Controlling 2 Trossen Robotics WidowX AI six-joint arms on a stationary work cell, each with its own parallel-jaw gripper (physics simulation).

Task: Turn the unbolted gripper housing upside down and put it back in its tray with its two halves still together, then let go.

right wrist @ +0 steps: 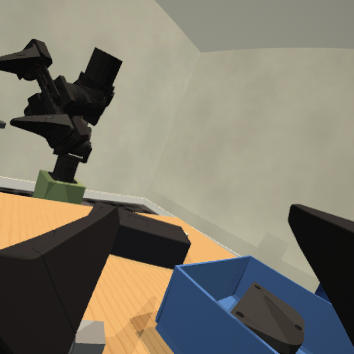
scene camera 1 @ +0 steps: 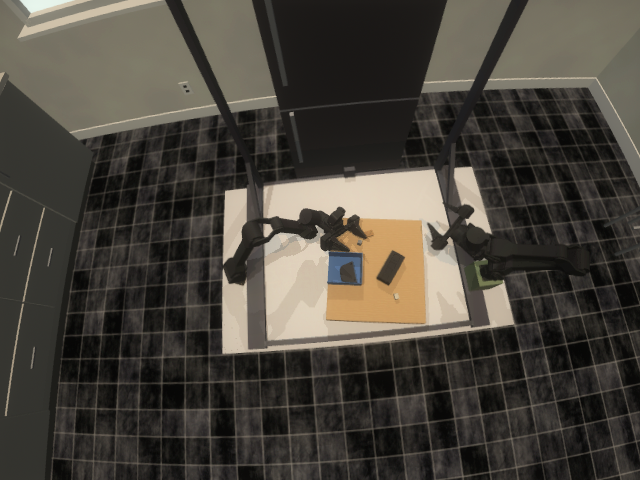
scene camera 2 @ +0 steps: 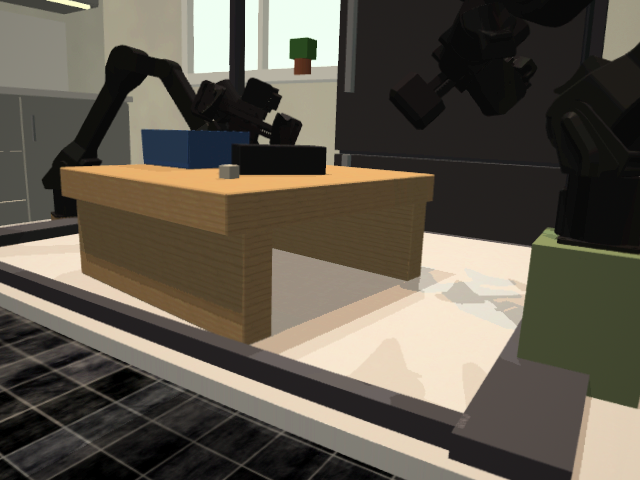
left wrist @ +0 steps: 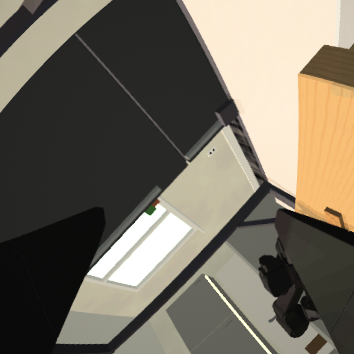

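Seen in the pictures: left gripper, fingertip midpoint: (scene camera 1: 435, 212) (scene camera 2: 445, 86) (left wrist: 191, 216); right gripper, fingertip midpoint: (right wrist: 203, 213) (scene camera 1: 358, 244) (scene camera 2: 250, 103); left arm's base, link origin: (right wrist: 62, 177) (scene camera 1: 488, 272) (scene camera 2: 598, 242); right arm's base, link origin: (scene camera 1: 237, 276) (scene camera 2: 68, 214).
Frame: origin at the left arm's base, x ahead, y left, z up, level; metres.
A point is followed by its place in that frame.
The dark grey gripper housing (scene camera 1: 347, 271) @[z 0.065, x 0.554, y -0.048 m] (right wrist: 270, 317) @[z 0.065, x 0.556, y -0.053 m] lies in the blue tray (scene camera 1: 344, 284) @[z 0.053, x 0.570, y -0.004 m] (scene camera 2: 165, 148) @[z 0.057, x 0.568, y -0.006 m] (right wrist: 187, 300) @[z 0.071, x 0.512, y -0.110 m]. In the right wrist view a face with several small holes shows; its lower part and the seam between its halves are hidden or too small to tell. My right gripper (scene camera 1: 357, 242) @[z 0.128, x 0.509, y -0.127 m] (right wrist: 203, 213) @[z 0.128, x 0.509, y -0.127 m] is open and empty just beyond the tray's upper edge in scene camera 1; in its wrist view the tray is at the lower right, partly behind one finger. My left gripper (scene camera 1: 438, 215) @[z 0.156, x 0.222, y -0.206 m] (left wrist: 191, 216) @[z 0.156, x 0.222, y -0.206 m] is open and empty, off the wooden bench's right side in scene camera 1.
A black box (scene camera 1: 390, 267) @[z 0.066, x 0.397, y -0.047 m] (scene camera 2: 281, 160) @[z 0.049, x 0.375, y -0.030 m] (right wrist: 150, 242) @[z 0.056, x 0.423, y -0.055 m] lies on the wooden bench (scene camera 1: 372, 310) @[z 0.030, x 0.478, y 0.097 m] (scene camera 2: 155, 178) @[z 0.030, x 0.438, y 0.121 m] beside the tray. One small grey cube (scene camera 1: 359, 242) @[z 0.054, x 0.496, y -0.158 m] (right wrist: 91, 336) @[z 0.054, x 0.498, y -0.162 m] is near the right fingers; a light cube (scene camera 1: 395, 296) @[z 0.045, x 0.391, y 0.057 m] (scene camera 2: 229, 171) @[z 0.039, x 0.379, y 0.064 m] is beyond the box. A green block (scene camera 1: 478, 281) @[z -0.001, x 0.050, y 0.030 m] (scene camera 2: 573, 320) @[z -0.060, x 0.009, y 0.050 m] (right wrist: 57, 189) @[z -0.018, x 0.050, y -0.022 m] stands under the left arm.
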